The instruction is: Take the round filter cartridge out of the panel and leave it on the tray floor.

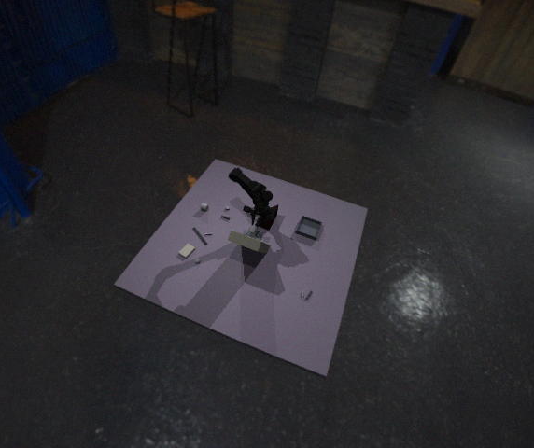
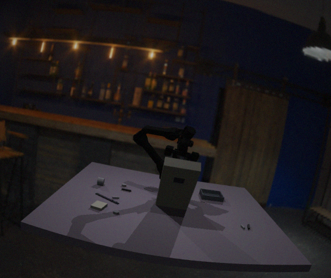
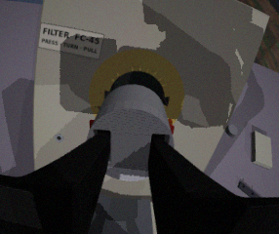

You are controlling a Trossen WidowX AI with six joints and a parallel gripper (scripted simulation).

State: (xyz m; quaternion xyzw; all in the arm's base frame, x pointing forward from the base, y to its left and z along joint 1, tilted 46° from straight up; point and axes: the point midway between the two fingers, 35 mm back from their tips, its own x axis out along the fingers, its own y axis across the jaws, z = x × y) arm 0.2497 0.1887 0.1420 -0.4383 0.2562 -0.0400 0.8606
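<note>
The service panel lies 2 cm ahead of my gripper tip and 11 cm below it. From my gripper tip the other things lie so: tray (38 cm behind, 24 cm to the left, 25 cm below); then flat cream block (20 cm ahead, 36 cm to the right, 26 cm below).
</note>
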